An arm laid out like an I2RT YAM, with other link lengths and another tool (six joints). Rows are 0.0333 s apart.
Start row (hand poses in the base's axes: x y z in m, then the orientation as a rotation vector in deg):
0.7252, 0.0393, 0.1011, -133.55, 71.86, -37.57
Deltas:
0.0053, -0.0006, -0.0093, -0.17, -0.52, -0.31
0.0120, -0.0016, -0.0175, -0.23, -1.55, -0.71
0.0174, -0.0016, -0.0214, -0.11, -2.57, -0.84
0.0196, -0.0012, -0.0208, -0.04, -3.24, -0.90
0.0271, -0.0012, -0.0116, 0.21, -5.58, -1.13
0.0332, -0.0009, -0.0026, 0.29, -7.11, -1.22
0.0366, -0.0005, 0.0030, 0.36, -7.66, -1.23
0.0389, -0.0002, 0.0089, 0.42, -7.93, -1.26
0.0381, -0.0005, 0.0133, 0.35, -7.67, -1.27
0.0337, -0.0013, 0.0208, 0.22, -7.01, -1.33
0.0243, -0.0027, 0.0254, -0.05, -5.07, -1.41
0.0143, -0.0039, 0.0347, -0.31, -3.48, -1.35
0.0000, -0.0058, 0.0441, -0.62, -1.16, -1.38
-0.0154, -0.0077, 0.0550, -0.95, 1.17, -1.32
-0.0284, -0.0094, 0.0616, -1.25, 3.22, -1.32
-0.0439, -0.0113, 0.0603, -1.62, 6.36, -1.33
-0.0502, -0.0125, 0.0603, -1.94, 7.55, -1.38
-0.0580, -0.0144, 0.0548, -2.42, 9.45, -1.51
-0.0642, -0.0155, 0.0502, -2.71, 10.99, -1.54
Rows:
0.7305, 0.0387, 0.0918, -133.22, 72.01, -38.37
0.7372, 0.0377, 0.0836, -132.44, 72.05, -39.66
0.7426, 0.0377, 0.0797, -131.65, 71.76, -40.70
0.7448, 0.0381, 0.0803, -131.14, 71.53, -41.38
0.7523, 0.0381, 0.0895, -129.35, 70.77, -43.73
0.7584, 0.0384, 0.0985, -128.26, 70.18, -45.29
0.7618, 0.0388, 0.1041, -127.84, 69.94, -45.81
0.7641, 0.0391, 0.1100, -127.60, 69.86, -46.05
0.7633, 0.0388, 0.1144, -127.82, 69.99, -45.84
0.7589, 0.0380, 0.1219, -128.32, 70.36, -45.28
0.7495, 0.0366, 0.1265, -129.74, 71.33, -43.49
0.7395, 0.0354, 0.1358, -130.98, 71.97, -42.00
0.7252, 0.0335, 0.1452, -132.66, 73.03, -39.76
0.7098, 0.0316, 0.1561, -134.38, 73.98, -37.46
0.6968, 0.0299, 0.1627, -135.86, 74.86, -35.43
0.6813, 0.0280, 0.1614, -137.99, 76.21, -32.18
0.6750, 0.0268, 0.1614, -138.91, 76.77, -31.09
0.6672, 0.0249, 0.1559, -140.32, 77.72, -29.30
0.6610, 0.0238, 0.1513, -141.40, 78.39, -27.74

